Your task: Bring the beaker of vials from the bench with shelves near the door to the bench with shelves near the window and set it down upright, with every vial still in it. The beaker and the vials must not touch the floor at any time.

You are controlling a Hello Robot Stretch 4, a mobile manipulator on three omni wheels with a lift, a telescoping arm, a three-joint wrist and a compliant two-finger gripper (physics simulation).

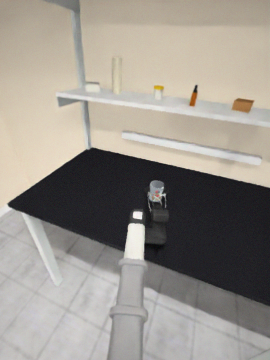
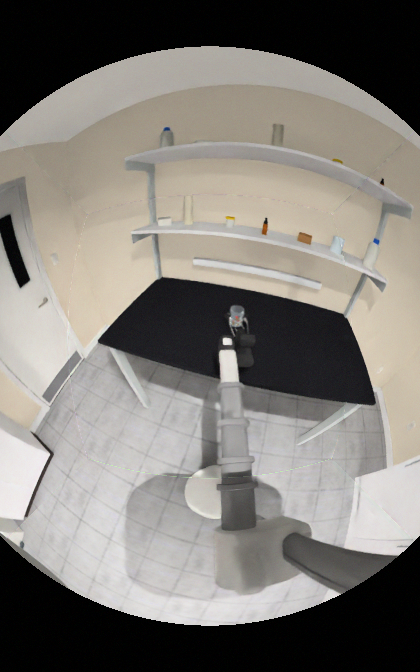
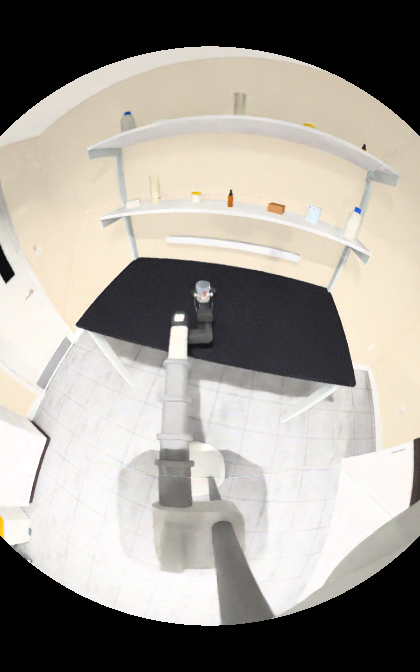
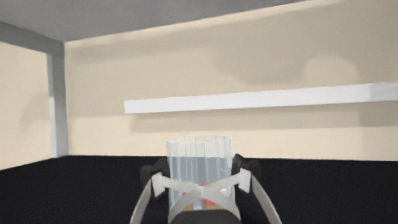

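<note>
The clear beaker (image 1: 156, 185) (image 2: 237, 311) (image 3: 203, 285) (image 4: 200, 150) is upright between the fingers of my gripper (image 1: 157, 196) (image 2: 237, 320) (image 3: 203, 294) (image 4: 200, 168). The gripper is shut on it, one fingertip against each side. Red-capped vials (image 4: 208, 201) show low inside the beaker, partly hidden by the crossed finger bands; I cannot count them. The beaker appears a little above the black top of the bench with shelves near the door (image 1: 90, 185) (image 2: 150, 320) (image 3: 130, 300) (image 4: 110, 192). Its base is hidden behind the gripper. The bench near the window does not show.
A lower shelf (image 1: 132, 101) with jars, bottles and a brown box (image 1: 243, 105) overhangs the back of the bench. A white wall rail (image 1: 190, 148) (image 4: 250, 98) runs beneath it. The door (image 2: 30, 320) is at left. White cabinets (image 2: 15, 470) (image 3: 375, 490) stand on both sides nearer the robot.
</note>
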